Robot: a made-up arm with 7 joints.
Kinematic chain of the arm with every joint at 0, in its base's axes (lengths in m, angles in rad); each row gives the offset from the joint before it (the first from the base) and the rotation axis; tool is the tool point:
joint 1: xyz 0 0 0.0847 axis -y
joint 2: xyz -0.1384 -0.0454 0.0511 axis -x
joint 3: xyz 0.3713 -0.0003 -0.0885 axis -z
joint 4: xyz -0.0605 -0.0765 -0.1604 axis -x
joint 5: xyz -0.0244 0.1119 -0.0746 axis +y
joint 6: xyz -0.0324 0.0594 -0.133 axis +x
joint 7: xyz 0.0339 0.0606 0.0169 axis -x
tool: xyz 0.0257 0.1 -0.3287
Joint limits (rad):
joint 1: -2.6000..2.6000
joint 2: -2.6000..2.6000
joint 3: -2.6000..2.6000
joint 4: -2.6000..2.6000
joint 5: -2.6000..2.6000
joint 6: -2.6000..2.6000
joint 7: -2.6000..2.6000
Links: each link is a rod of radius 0.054 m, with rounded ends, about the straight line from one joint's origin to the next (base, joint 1, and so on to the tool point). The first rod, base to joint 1, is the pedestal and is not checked.
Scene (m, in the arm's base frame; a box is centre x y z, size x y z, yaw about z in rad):
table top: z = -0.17
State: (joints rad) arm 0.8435 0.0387 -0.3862 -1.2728 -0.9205 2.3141 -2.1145
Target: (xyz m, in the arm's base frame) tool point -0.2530 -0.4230 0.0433
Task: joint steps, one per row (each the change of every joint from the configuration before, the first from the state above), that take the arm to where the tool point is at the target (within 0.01 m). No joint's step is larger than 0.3 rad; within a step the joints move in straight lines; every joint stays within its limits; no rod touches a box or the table.
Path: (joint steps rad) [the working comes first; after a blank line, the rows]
Joints at the target: 2.1908 1.4620 -0.4389 -1.0617 -1.1359 1.9645 -1.7413
Straight joint move there: clear.

1: 0.2695 0.2847 -0.0105 0.0422 -0.0431 -0.0699 0.0746
2: 0.2694 0.2846 -0.0106 0.0422 -0.0431 -0.0700 0.0747
3: 0.2695 0.2847 -0.0105 0.0423 -0.0431 -0.0699 0.0746
4: 0.2695 0.2846 -0.0106 0.0422 -0.0431 -0.0699 0.0747
5: 0.2694 0.2847 -0.0105 0.0422 -0.0430 -0.0699 0.0746

